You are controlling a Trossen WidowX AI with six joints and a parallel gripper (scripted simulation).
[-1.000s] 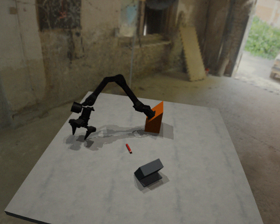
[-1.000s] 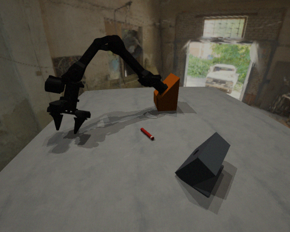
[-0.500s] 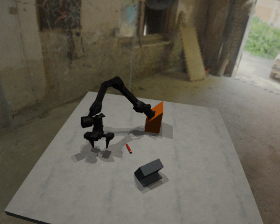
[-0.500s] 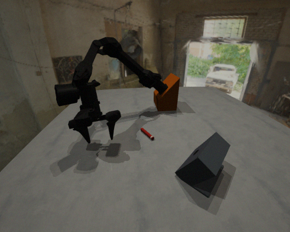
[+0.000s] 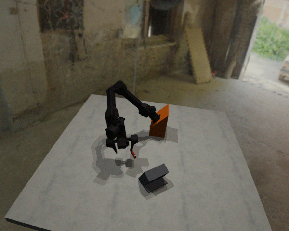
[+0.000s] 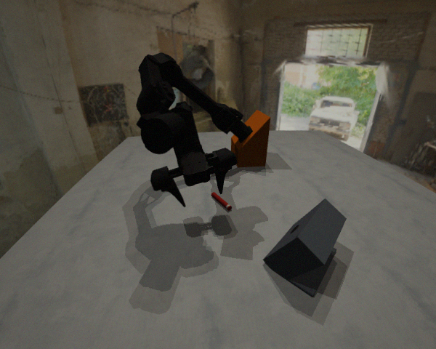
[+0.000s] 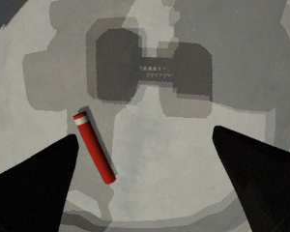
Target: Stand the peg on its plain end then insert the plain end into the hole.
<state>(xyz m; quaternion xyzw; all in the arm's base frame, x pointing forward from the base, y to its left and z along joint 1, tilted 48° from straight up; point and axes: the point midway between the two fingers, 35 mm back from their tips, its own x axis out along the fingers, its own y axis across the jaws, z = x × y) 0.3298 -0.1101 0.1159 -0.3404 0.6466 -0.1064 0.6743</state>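
The red peg lies 5 cm to the left of my gripper tip, 4 cm below it and 4 cm behind it. The rest, counted from my gripper tip: dark grey sloped panel 20 cm to the left, 14 cm ahead.
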